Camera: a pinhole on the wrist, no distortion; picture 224 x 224 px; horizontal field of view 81.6 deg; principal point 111.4 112.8 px. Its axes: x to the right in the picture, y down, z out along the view. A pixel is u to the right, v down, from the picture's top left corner.
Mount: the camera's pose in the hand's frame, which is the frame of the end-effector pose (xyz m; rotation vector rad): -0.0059 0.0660 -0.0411 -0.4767 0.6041 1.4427
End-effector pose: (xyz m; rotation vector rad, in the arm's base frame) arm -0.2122 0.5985 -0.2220 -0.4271 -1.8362 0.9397
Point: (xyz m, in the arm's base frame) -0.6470 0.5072 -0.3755
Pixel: 21.8 107.8
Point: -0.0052 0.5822 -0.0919
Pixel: behind the camera
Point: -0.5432 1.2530 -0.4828
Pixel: 210.2 19.5
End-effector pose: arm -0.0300 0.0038 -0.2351 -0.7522 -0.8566 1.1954
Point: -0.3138 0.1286 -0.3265
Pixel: 99.5 94.1
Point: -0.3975 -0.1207 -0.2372
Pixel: 39.3 194.9
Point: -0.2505 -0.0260 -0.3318
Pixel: 90.2 168.8
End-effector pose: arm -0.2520 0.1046 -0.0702 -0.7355 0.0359 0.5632
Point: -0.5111 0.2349 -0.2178
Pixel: 211.5 214.4
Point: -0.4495 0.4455 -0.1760
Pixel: 146.0 117.8
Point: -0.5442 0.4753 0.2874
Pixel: 25.3 162.1
